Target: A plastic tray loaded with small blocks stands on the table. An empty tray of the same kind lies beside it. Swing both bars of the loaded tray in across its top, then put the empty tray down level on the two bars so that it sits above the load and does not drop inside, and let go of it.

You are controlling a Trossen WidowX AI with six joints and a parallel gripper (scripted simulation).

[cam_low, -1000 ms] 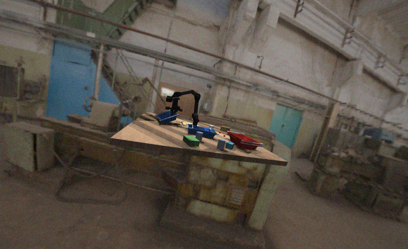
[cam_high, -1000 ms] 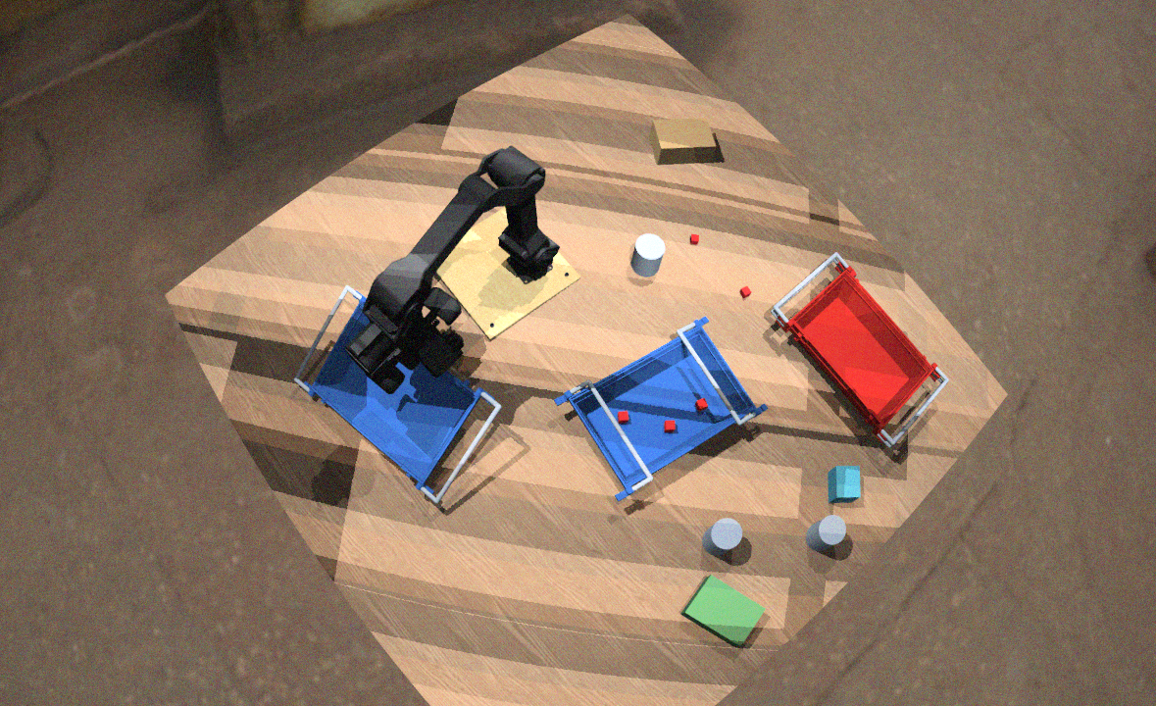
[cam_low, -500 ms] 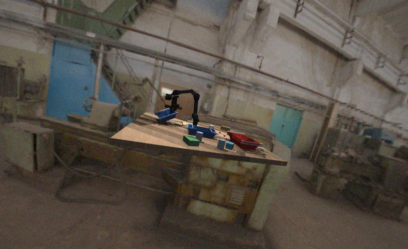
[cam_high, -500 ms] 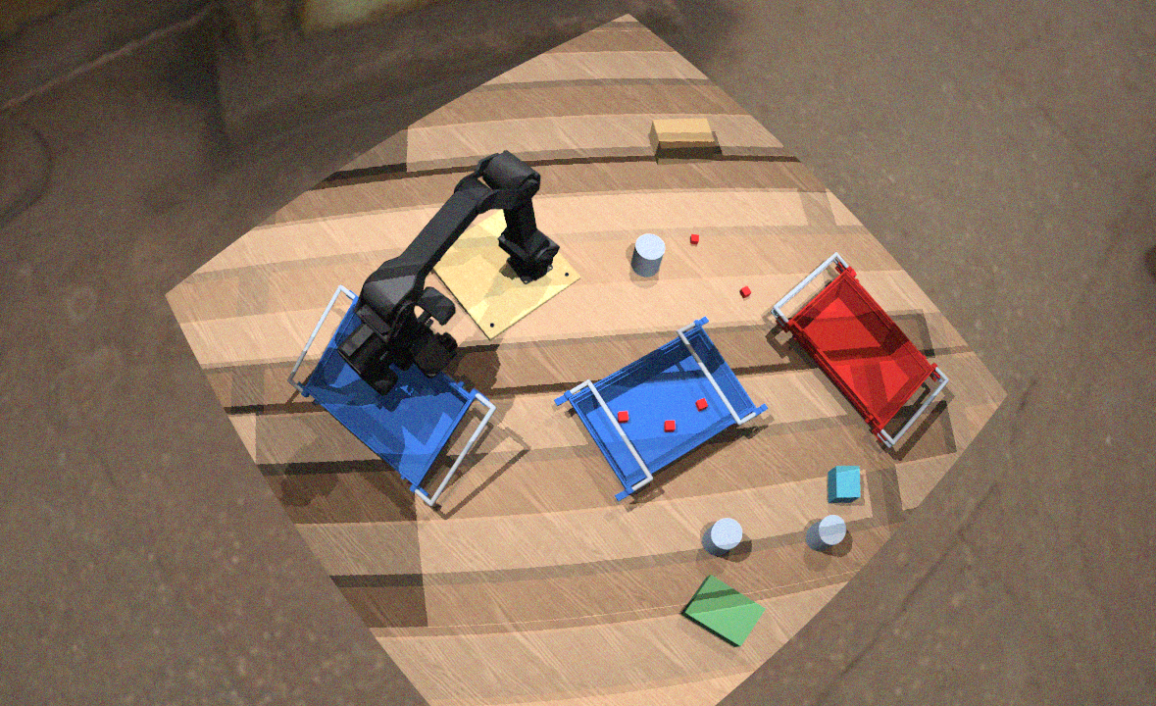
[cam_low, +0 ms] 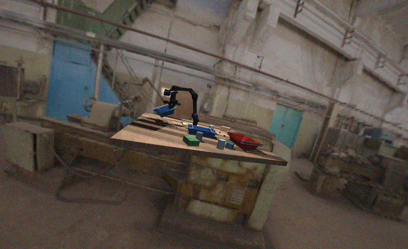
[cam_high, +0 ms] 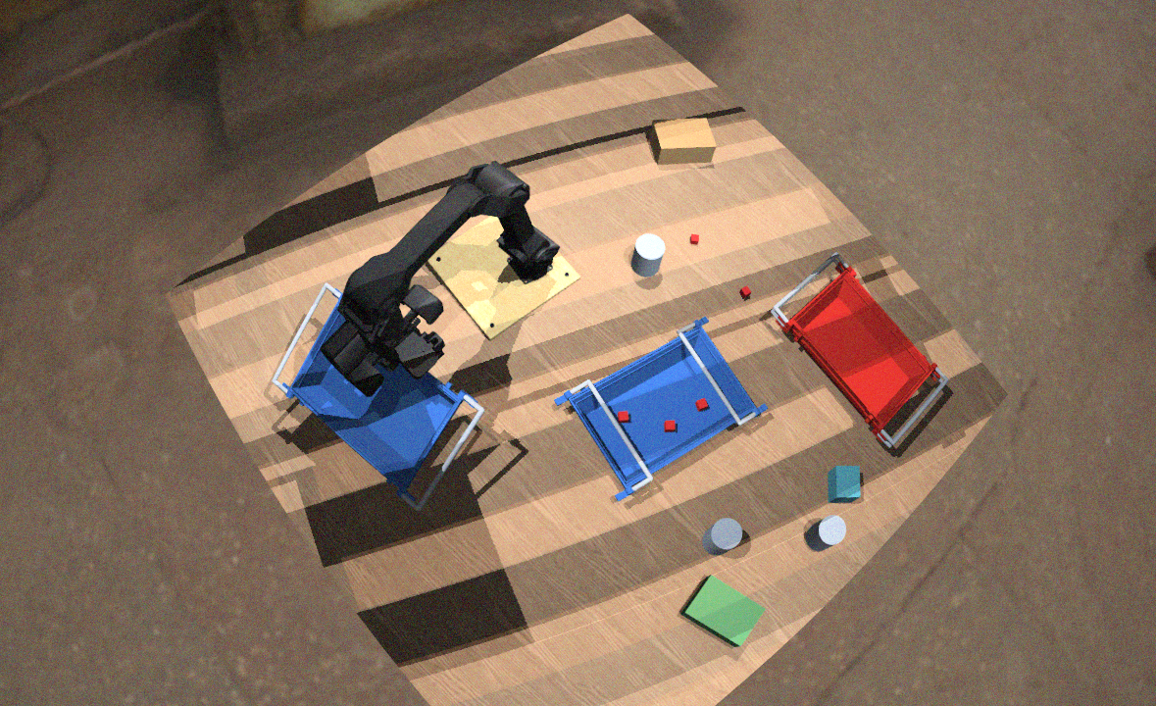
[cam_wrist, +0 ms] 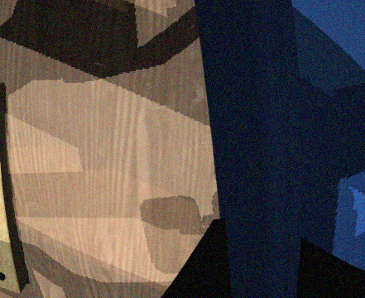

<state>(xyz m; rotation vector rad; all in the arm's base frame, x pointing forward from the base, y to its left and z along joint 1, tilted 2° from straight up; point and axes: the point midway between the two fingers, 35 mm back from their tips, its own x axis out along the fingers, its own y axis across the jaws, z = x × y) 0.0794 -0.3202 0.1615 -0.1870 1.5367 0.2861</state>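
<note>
The blue tray lies 30 mm ahead of my gripper tip, 80 mm to the right of it and 10 mm below it. From my gripper tip the other things lie so: cyan cube 610 mm ahead, 530 mm to the left, 120 mm below; then green block 640 mm ahead, 200 mm to the left, 120 mm below; then tan box 150 mm behind, 740 mm to the left, 110 mm below.
</note>
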